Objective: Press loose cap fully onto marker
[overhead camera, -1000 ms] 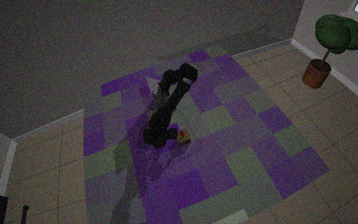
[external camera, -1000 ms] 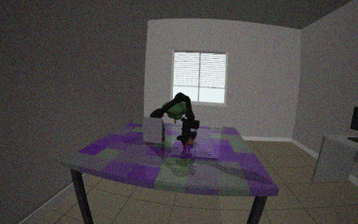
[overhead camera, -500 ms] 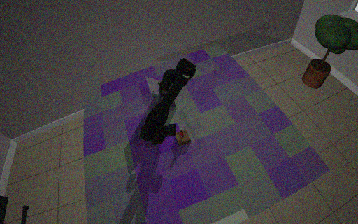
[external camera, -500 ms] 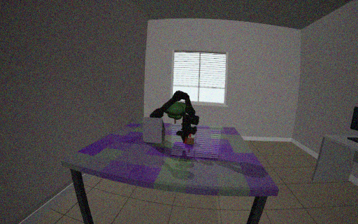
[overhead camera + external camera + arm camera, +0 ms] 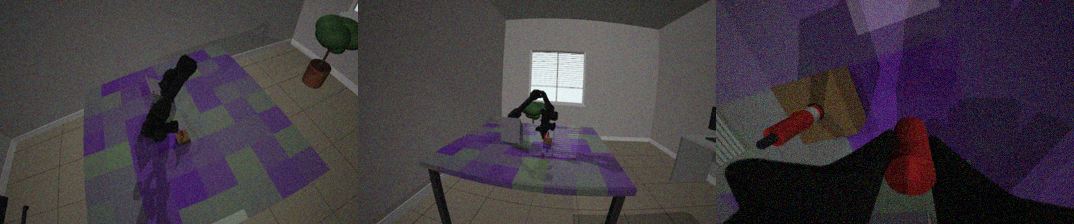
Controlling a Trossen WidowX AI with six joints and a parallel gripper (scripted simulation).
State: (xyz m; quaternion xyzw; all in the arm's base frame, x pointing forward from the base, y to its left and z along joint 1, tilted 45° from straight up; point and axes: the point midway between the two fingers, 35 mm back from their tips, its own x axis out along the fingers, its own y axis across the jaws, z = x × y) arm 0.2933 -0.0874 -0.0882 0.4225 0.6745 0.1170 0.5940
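The block lies 3 cm ahead of my gripper tip, 9 cm to the left of it and 6 cm below it. From my gripper tip the other things lie so: red cap: 1 cm above.
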